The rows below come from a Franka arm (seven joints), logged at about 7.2 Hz.
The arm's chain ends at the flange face. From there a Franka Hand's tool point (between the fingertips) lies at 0.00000 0.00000 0.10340 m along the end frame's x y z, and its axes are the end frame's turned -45 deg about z.
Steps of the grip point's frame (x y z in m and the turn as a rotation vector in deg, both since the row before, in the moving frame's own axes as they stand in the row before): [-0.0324 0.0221 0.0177 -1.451 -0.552 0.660]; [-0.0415 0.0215 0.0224 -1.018 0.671 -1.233]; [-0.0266 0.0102 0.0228 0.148 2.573 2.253]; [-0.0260 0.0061 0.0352 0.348 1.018 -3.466]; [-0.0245 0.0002 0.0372 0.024 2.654 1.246]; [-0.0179 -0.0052 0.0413 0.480 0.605 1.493]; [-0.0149 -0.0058 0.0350 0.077 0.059 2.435]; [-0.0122 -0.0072 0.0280 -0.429 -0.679 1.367]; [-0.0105 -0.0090 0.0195 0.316 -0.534 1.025]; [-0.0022 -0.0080 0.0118 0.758 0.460 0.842]
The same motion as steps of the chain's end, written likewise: [-0.0084 0.0360 0.0177 -1.416 0.636 0.660]; [-0.0163 0.0441 0.0224 -0.245 1.194 -1.233]; [-0.0148 0.0294 0.0229 1.924 1.715 2.253]; [-0.0149 0.0245 0.0352 0.966 0.474 -3.466]; [-0.0206 0.0208 0.0373 1.894 1.860 1.246]; [-0.0165 0.0104 0.0413 0.767 0.088 1.493]; [-0.0146 0.0066 0.0350 0.096 -0.013 2.435]; [-0.0134 0.0021 0.0280 -0.783 -0.177 1.367]; [-0.0127 0.0008 0.0195 -0.154 -0.601 1.025]; [-0.0068 -0.0025 0.0118 0.861 -0.211 0.842]
